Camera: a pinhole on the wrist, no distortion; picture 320 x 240 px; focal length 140.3 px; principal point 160.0 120.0 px. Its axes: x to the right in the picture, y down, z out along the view. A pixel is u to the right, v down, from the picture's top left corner.
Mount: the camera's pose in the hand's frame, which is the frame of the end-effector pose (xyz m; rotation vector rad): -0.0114 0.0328 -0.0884 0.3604 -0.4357 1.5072
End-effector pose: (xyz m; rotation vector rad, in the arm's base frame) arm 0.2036 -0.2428 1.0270 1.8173 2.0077 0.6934
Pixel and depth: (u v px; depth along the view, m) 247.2 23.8 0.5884
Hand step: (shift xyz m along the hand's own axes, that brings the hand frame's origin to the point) 0.3653 0.0504 0.6191
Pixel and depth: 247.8 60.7 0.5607
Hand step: 0.2003 0.0571 0.5811
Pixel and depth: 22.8 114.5 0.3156
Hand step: -0.0197 -0.3907 0.0366
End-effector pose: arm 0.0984 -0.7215 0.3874 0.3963 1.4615 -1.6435
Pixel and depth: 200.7 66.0 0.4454
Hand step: 0.1380 -0.0777 0.3698
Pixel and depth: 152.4 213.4 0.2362
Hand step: -0.1810 -0.0876 0.1051
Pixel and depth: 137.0 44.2 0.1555
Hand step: 0.0640 -0.0683 0.0380
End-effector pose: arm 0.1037 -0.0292 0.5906 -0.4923 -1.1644 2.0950
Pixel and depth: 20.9 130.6 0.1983
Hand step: -0.0394 -0.2348 -0.0121
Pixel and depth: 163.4 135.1 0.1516
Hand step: -0.0356 -0.0372 0.0449
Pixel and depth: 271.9 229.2 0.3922
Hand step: -0.3328 0.1261 0.3942
